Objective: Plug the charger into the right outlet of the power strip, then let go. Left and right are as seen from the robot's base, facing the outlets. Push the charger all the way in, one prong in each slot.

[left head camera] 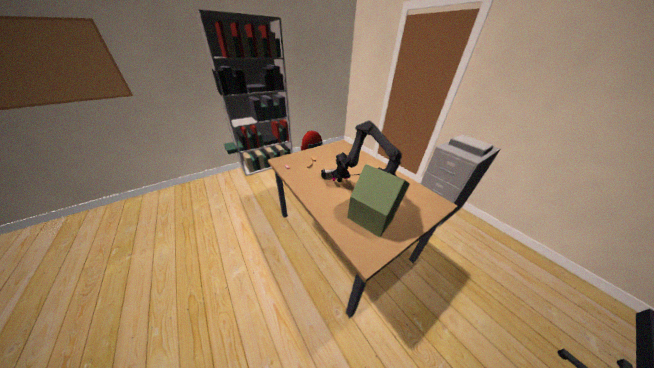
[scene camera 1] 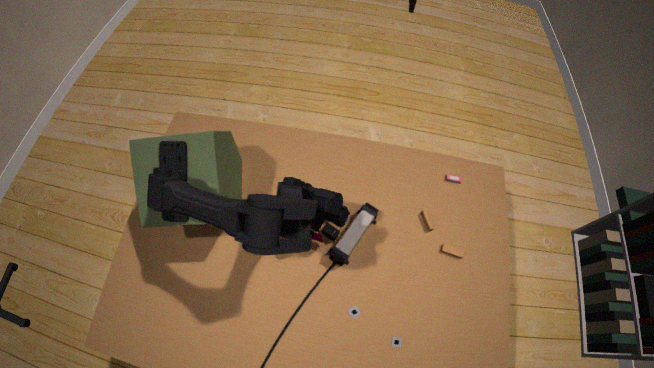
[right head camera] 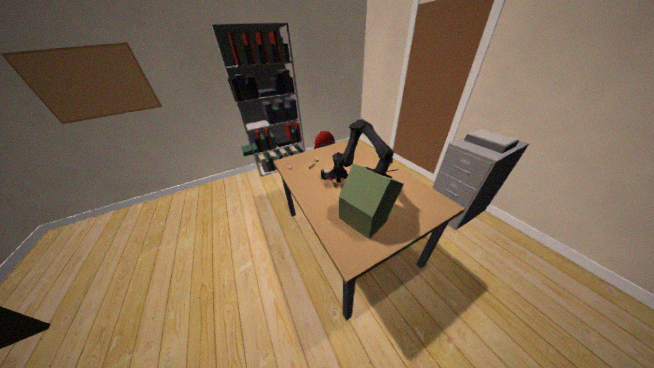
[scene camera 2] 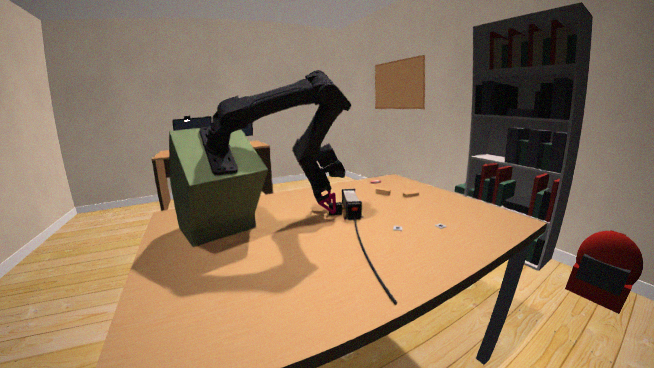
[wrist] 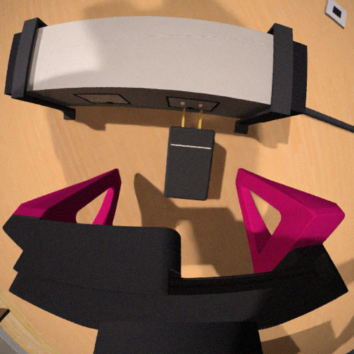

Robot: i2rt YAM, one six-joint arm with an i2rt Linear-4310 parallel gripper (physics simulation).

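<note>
The black charger stands in front of the power strip, which has a pale top and black ends. In the wrist view its two gold prongs point at the slots of the right outlet; the tips are at or just in the slots, and a stretch of prong shows between body and strip. The left outlet is empty. My gripper is open, its magenta fingers apart on either side of the charger's rear part, holding nothing. In scene camera 1 the arm hides most of the fingers.
A black cable runs from the strip's right end. Two wooden blocks, a pink block and two small square markers lie beyond or beside the strip. The arm stands on a green box.
</note>
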